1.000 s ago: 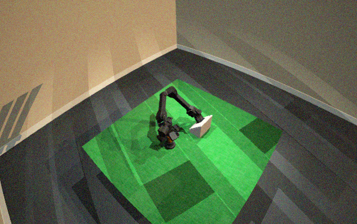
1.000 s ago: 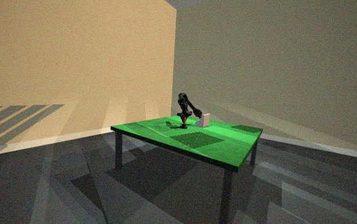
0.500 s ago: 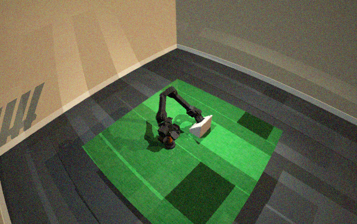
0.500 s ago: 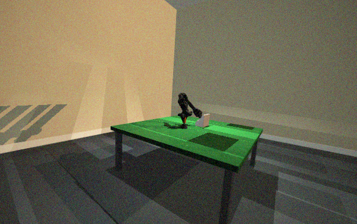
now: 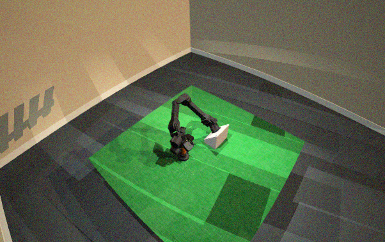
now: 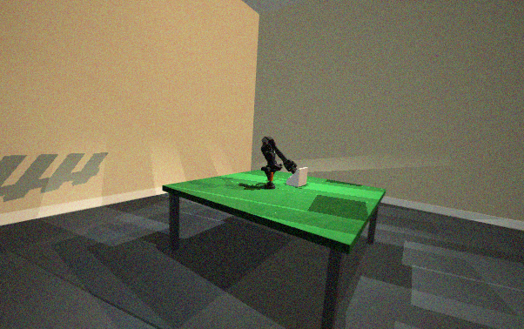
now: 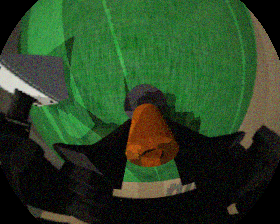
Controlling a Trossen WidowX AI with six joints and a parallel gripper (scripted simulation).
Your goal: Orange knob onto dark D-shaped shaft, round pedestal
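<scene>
Now: gripper tip 2 cm below the orange knob. From my gripper tip the other things lie so: round pedestal (4 cm below).
</scene>
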